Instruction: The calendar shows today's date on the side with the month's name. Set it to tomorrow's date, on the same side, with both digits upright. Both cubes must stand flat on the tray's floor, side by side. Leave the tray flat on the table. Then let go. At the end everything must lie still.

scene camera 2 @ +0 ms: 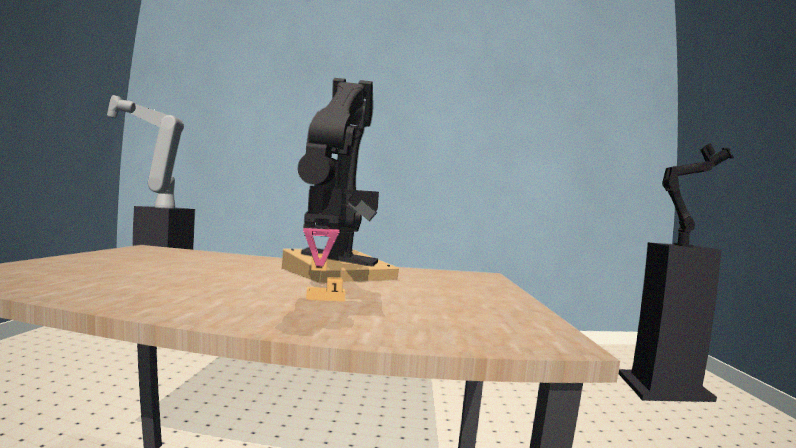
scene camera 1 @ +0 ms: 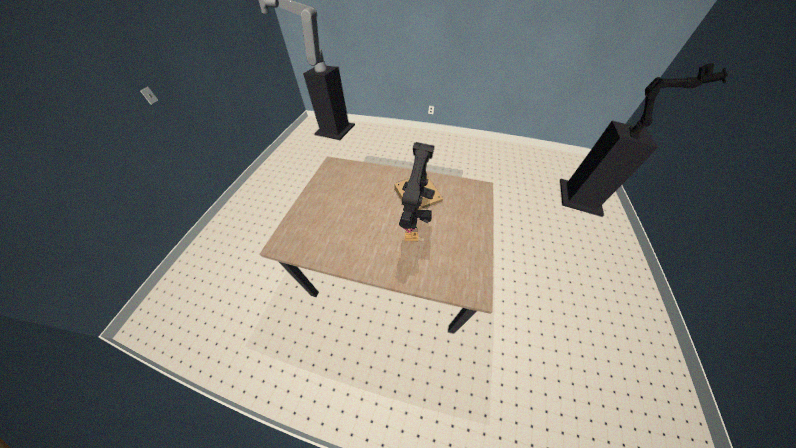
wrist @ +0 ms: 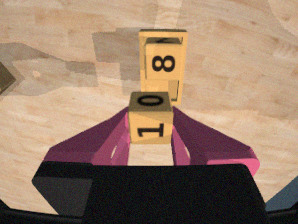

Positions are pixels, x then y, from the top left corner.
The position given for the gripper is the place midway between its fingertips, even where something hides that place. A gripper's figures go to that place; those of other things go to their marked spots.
Labels:
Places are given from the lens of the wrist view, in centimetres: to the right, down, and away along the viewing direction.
gripper [wrist: 150, 112]: 0, 0, 13
tan tray [wrist: 174, 88]: 3, -3, 18

